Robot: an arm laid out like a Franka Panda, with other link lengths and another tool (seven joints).
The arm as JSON. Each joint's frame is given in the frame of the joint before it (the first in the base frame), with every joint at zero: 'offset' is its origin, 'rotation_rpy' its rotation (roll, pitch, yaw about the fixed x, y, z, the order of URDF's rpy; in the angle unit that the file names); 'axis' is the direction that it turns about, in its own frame. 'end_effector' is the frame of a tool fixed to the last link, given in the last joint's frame.
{
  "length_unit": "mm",
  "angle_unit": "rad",
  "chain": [
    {
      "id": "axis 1",
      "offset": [
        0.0,
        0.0,
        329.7
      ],
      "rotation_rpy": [
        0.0,
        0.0,
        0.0
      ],
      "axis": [
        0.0,
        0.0,
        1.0
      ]
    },
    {
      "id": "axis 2",
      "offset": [
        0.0,
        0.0,
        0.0
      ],
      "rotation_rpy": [
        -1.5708,
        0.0,
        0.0
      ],
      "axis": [
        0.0,
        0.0,
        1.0
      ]
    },
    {
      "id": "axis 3",
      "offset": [
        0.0,
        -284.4,
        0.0
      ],
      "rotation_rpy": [
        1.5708,
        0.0,
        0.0
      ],
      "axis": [
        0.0,
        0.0,
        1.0
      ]
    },
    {
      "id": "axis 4",
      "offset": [
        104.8,
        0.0,
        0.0
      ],
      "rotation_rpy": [
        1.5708,
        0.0,
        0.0
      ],
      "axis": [
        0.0,
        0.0,
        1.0
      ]
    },
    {
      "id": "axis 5",
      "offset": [
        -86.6,
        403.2,
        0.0
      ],
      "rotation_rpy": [
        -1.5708,
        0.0,
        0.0
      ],
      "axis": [
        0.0,
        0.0,
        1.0
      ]
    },
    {
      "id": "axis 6",
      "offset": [
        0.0,
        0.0,
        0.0
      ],
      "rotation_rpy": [
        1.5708,
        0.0,
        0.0
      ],
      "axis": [
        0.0,
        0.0,
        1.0
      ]
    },
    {
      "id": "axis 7",
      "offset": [
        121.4,
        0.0,
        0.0
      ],
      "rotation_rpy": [
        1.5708,
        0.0,
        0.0
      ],
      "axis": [
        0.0,
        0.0,
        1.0
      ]
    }
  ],
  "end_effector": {
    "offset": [
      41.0,
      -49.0,
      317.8
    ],
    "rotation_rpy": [
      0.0,
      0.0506,
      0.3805
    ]
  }
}
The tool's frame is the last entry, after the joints.
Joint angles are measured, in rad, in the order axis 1, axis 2, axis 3, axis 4, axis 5, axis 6, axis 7. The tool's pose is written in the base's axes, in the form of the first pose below.
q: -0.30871 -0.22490 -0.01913 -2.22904 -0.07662 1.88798 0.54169
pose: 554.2 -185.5 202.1; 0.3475 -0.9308 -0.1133; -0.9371 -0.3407 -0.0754; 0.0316 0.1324 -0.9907
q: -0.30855 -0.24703 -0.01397 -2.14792 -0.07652 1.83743 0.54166
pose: 572.0 -189.5 252.8; 0.3465 -0.9359 -0.0641; -0.9357 -0.3399 -0.0944; 0.0665 0.0927 -0.9935
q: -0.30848 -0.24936 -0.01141 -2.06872 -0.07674 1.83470 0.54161
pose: 598.4 -196.9 300.1; 0.3417 -0.9397 0.0101; -0.9326 -0.3404 -0.1199; 0.1162 0.0315 -0.9927
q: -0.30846 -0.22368 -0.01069 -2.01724 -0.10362 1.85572 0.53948
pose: 617.9 -209.6 318.9; 0.3467 -0.9368 0.0473; -0.9233 -0.3497 -0.1587; 0.1652 0.0114 -0.9862
